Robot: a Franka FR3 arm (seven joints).
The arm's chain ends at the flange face. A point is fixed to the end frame.
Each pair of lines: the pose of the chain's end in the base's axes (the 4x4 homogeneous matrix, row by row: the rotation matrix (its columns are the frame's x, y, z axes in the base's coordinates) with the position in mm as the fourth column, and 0 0 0 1 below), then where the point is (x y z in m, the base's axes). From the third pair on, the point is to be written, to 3 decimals.
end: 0.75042, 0.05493, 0.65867, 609.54; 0.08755, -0.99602, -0.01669, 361.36; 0.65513, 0.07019, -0.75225, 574.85; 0, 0, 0, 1
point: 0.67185 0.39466 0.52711
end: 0.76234, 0.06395, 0.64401, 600.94; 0.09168, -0.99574, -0.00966, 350.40; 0.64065, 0.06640, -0.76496, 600.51; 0, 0, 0, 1
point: 0.66205 0.38431 0.55166
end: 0.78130, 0.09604, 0.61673, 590.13; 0.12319, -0.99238, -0.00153, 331.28; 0.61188, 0.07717, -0.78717, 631.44; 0, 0, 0, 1
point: 0.648 0.366 0.580
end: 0.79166, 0.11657, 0.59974, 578.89; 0.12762, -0.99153, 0.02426, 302.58; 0.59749, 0.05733, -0.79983, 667.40; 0, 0, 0, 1
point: 0.635 0.340 0.615
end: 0.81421, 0.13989, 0.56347, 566.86; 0.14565, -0.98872, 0.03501, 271.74; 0.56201, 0.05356, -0.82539, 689.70; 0, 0, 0, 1
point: 0.620 0.310 0.635
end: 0.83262, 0.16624, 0.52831, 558.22; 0.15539, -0.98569, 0.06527, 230.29; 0.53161, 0.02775, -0.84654, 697.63; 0, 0, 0, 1
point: 0.608 0.271 0.642
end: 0.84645, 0.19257, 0.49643, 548.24; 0.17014, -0.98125, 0.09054, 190.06; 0.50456, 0.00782, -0.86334, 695.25; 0, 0, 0, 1
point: 0.595 0.233 0.638
